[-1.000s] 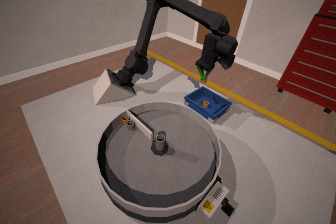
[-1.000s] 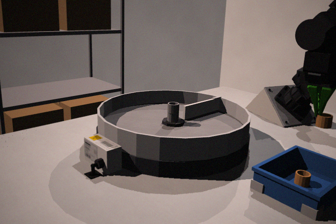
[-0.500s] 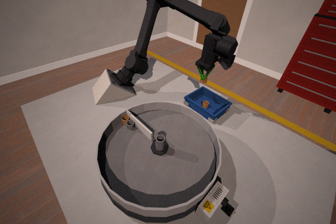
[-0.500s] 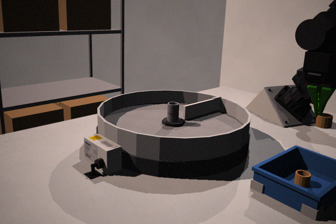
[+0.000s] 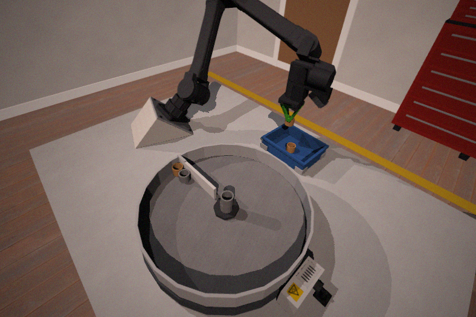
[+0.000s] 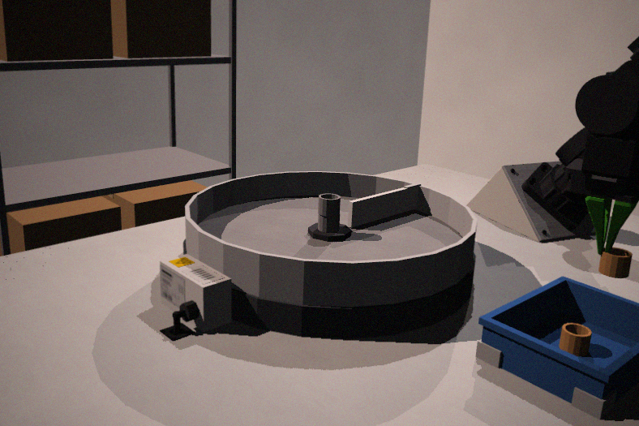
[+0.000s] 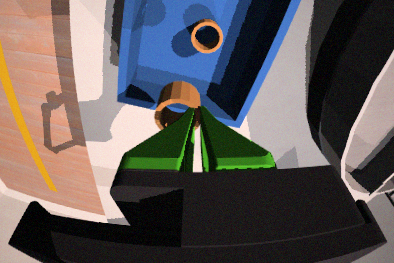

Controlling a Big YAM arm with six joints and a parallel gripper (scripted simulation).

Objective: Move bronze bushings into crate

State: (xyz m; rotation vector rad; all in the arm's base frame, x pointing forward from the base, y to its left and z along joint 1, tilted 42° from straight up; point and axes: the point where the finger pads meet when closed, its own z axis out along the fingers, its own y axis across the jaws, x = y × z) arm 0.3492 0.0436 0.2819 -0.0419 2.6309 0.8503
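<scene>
Right now my hand is 4 cm short of the blue crate and 10 cm above it. The rest, counted from my hand: turntable: 5 cm ahead, 37 cm to the right, 7 cm below.
</scene>
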